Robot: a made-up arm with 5 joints.
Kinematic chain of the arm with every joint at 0, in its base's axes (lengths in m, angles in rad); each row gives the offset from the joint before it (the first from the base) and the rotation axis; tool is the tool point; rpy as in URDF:
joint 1: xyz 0 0 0.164 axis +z
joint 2: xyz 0 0 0 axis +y
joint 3: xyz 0.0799 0 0.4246 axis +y
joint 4: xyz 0.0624 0 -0.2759 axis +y
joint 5: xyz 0.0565 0 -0.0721 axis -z
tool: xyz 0 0 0 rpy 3.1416 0 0
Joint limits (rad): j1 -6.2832..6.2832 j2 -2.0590..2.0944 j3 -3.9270..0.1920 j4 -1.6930..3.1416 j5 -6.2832..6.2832
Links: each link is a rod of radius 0.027 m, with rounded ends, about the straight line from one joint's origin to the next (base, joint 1, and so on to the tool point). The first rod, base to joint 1, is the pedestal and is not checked.
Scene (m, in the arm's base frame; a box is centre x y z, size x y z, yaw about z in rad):
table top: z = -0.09
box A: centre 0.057 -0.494 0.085 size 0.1 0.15 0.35 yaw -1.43
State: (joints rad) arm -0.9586 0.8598 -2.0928 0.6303 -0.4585
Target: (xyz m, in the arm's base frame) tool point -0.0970 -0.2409 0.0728
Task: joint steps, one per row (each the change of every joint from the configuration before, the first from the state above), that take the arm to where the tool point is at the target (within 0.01 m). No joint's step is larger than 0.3 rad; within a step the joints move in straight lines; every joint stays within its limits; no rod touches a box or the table.
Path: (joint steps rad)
1: -0.2624 -0.1627 0.1520 0.0727 0.0727
2: -0.2623 -0.1626 0.1520 0.0727 0.0728
3: -0.2624 -0.1627 0.1520 0.0727 0.0727
4: -0.2624 -0.1626 0.1520 0.0727 0.0727
5: -0.2623 -0.1627 0.1520 0.0727 0.0727
6: -0.2624 -0.1626 0.1520 0.0728 0.0728
7: 0.1931 0.2843 0.2528 -0.0068 -0.1455
8: 0.1930 0.2844 0.2529 -0.0067 -0.1454
9: 0.1931 0.2843 0.2528 -0.0067 -0.1455

